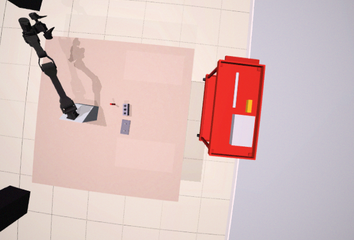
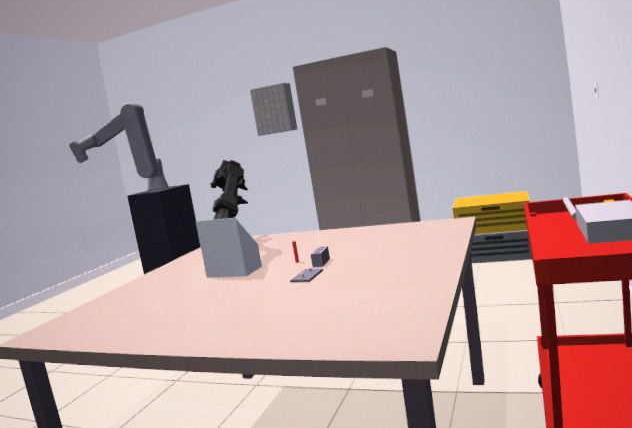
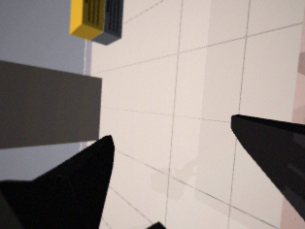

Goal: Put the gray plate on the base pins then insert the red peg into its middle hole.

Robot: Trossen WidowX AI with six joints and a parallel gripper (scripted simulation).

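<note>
The gray plate lies 66 cm ahead of my gripper tip, 53 cm to the right of it and 16 cm below it. Also, from my gripper tip: red peg: 54 cm ahead, 51 cm to the right, 16 cm below; dark base: 67 cm ahead, 67 cm to the right, 19 cm below.
</note>
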